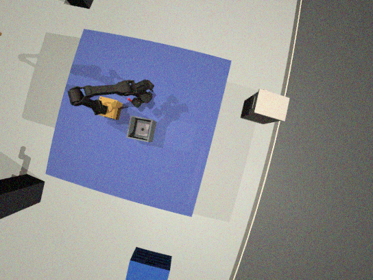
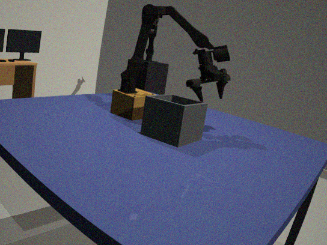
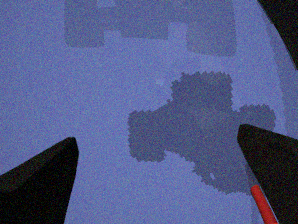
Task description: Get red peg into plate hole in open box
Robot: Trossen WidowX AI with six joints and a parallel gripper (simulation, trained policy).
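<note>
Right now my gripper tip is 160 mm past the red peg, 90 mm above it and 50 mm to the left of it. Round my gripper tip: plate: 240 mm to the right, 80 mm below, 10 mm ahead.
</note>
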